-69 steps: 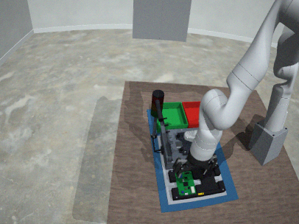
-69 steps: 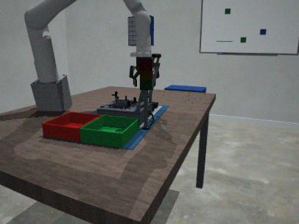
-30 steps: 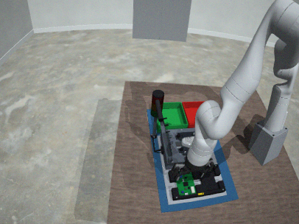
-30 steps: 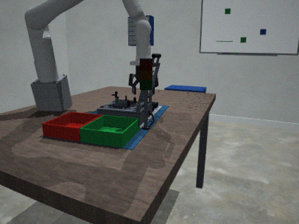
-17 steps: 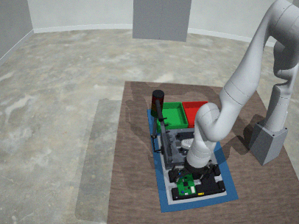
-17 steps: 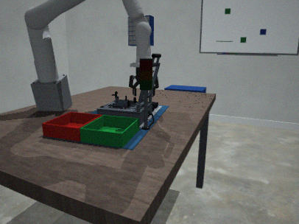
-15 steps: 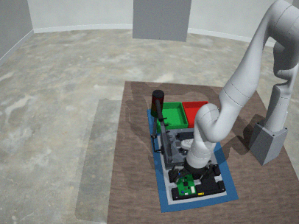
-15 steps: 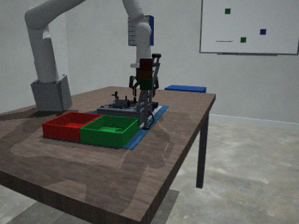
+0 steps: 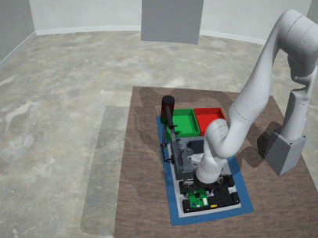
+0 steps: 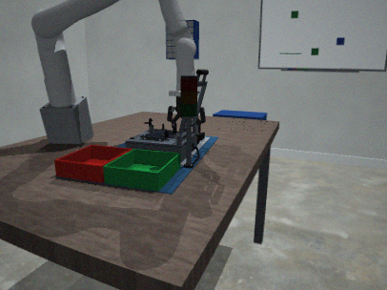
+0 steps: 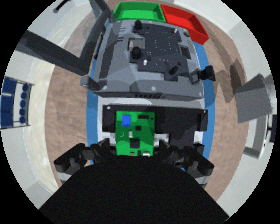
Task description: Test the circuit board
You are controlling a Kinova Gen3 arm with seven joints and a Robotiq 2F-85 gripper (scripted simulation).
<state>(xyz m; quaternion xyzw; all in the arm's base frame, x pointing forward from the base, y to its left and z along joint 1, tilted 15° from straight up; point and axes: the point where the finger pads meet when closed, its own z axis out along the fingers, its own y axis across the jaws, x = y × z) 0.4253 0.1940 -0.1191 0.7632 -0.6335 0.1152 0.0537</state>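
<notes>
Right now the green circuit board is 20 mm below my hand. Also, from my hand: clear lid 150 mm to the right, 140 mm above, 110 mm ahead; red bin 390 mm to the right, 80 mm behind, 20 mm below; green bin 360 mm to the right, 70 mm ahead, 20 mm below.
</notes>
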